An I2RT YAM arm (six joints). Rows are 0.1 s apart.
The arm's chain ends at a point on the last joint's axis. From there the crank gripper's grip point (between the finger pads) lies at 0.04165 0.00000 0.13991 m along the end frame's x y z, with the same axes.
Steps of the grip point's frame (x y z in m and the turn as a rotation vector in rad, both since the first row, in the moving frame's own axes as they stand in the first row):
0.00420 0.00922 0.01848 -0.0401 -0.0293 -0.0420
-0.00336 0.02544 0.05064 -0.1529 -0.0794 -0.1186
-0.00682 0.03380 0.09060 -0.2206 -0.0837 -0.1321
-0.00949 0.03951 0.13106 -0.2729 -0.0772 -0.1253
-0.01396 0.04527 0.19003 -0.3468 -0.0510 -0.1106
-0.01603 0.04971 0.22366 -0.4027 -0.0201 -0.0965
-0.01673 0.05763 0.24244 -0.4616 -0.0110 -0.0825
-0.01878 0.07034 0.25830 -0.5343 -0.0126 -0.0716
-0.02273 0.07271 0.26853 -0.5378 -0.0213 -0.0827
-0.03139 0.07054 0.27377 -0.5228 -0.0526 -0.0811
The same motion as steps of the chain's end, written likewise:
0.00823 0.00525 0.01740 -0.0401 -0.0293 -0.0420
0.00683 0.00820 0.04905 -0.1529 -0.0794 -0.1186
0.00323 0.00759 0.09042 -0.2206 -0.0837 -0.1321
-0.00079 0.00597 0.13277 -0.2729 -0.0772 -0.1253
-0.00933 0.00158 0.19566 -0.3468 -0.0510 -0.1106
-0.01578 -0.00143 0.23326 -0.4027 -0.0201 -0.0965
-0.01772 -0.00146 0.25586 -0.4616 -0.0110 -0.0825
-0.01961 0.00180 0.27652 -0.5343 -0.0126 -0.0716
-0.02278 0.00405 0.28655 -0.5378 -0.0213 -0.0827
-0.02708 0.00316 0.28968 -0.5228 -0.0526 -0.0811

